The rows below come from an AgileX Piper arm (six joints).
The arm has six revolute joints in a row. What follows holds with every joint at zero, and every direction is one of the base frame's.
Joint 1 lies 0.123 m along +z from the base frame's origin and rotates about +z.
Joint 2 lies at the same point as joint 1 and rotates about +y.
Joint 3 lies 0.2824 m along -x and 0.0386 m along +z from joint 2 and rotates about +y.
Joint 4 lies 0.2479 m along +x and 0.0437 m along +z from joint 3 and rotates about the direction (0.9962, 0, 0.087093).
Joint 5 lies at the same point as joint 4 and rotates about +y.
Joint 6 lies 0.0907 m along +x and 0.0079 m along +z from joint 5 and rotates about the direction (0.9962, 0, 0.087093).
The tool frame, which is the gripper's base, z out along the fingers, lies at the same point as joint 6; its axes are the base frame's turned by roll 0, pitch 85 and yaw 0 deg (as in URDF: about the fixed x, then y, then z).
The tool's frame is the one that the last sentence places.
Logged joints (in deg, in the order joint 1, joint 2, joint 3, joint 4, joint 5, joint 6), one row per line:
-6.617 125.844 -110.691 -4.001 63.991 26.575
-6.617 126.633 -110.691 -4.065 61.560 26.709
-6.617 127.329 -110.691 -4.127 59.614 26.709
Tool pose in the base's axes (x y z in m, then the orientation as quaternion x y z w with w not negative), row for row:
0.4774 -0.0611 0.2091 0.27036 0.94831 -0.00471 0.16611
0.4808 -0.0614 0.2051 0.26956 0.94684 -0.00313 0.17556
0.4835 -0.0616 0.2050 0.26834 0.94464 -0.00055 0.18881
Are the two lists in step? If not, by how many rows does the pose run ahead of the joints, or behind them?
The pose runs 2 rows ahead of the joints: the pose in row i belongs to the joints in row i + 2.
